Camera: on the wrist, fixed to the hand. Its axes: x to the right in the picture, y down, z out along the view.
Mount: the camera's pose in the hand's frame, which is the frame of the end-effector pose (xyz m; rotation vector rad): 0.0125 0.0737 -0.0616 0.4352 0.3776 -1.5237
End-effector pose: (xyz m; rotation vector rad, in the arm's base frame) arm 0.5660 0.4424 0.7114 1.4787 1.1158 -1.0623
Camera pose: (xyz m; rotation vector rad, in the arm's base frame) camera 0.6458 0.4962 0.7225 -0.7769 -2.0662 1.7528
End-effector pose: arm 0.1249 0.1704 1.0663 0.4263 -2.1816 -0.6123
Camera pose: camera 0.1585 0.2077 1.1491 2.2716 -1.2602 -0.6786
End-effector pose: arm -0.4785 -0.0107 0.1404 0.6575 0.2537 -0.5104
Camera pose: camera -0.4331 0.0737 0.1265 0.9046 1.0406 -1.9404
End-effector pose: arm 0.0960 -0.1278 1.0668 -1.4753 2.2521 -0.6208
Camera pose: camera 0.0027 -0.1037 1.0766 2.5237 -0.5511 1.5902
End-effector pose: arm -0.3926 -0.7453 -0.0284 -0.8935 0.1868 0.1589
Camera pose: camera -0.4021 -0.7474 -0.1248 -0.4311 -0.1443 -1.4205
